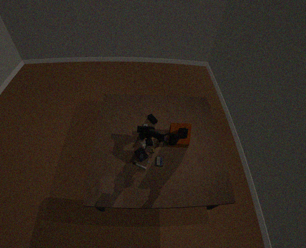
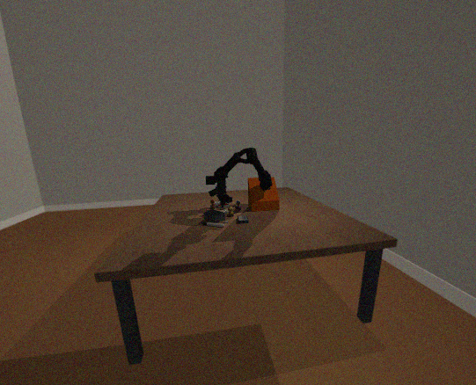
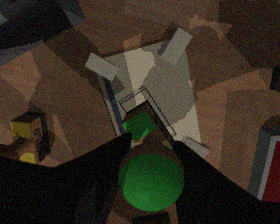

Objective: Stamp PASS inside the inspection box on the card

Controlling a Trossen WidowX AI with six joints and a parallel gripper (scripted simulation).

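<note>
My gripper tip is 40 mm above the white card and 10 mm short of it. From my gripper tip the other things lie so: yellow-topped stamp (100 mm to the left, 40 mm behind, 20 mm below); then green-knobbed stamp (right at my gripper tip); then red-knobbed stamp (100 mm to the right, 60 mm ahead, 20 mm below).
</note>
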